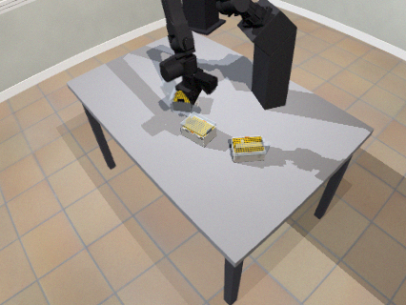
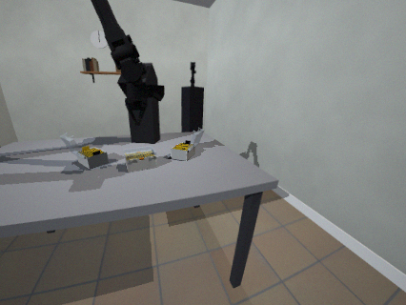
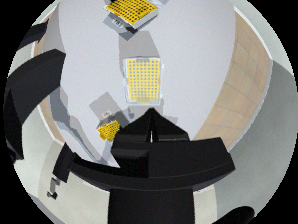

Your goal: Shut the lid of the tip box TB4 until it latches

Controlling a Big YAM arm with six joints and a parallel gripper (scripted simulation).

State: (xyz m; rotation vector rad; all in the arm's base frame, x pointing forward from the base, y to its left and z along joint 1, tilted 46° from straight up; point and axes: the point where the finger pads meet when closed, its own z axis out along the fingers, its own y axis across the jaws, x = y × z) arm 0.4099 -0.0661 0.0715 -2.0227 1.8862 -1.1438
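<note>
Now: hand 13 cm above the lid and 2 cm past it.
</note>
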